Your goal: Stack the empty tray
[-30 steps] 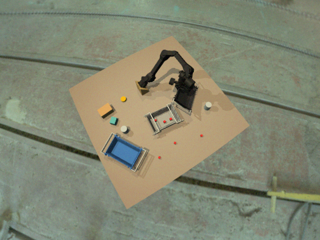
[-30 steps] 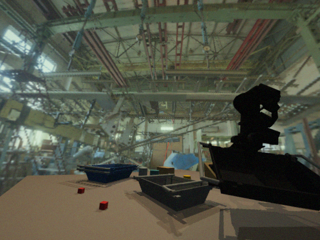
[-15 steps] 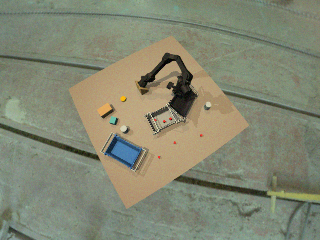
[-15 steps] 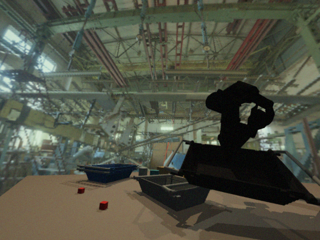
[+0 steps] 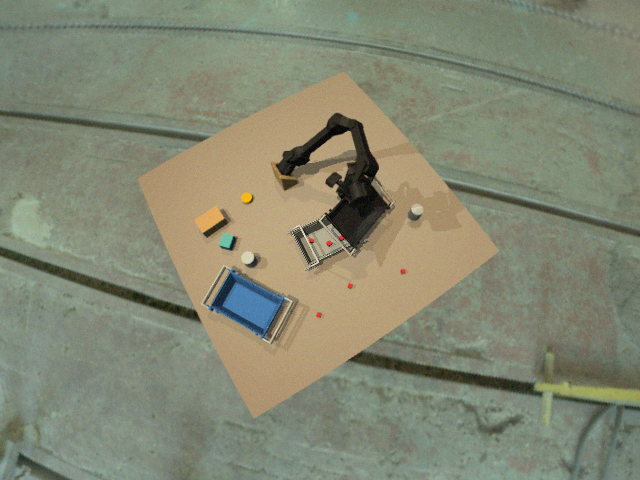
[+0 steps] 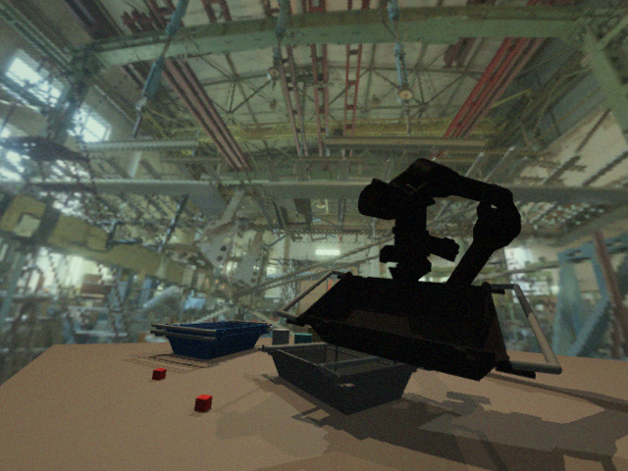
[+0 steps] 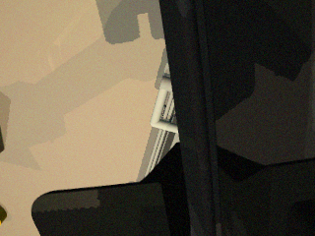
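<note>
The black tray is 7 cm ahead of my gripper tip, 3 cm to the left of it and 1 cm above it. The rest, counted from my gripper tip: teal cube 14 cm behind, 51 cm to the right, 13 cm below; then orange box 27 cm behind, 54 cm to the right, 12 cm below; then yellow disc 30 cm behind, 34 cm to the right, 14 cm below.
</note>
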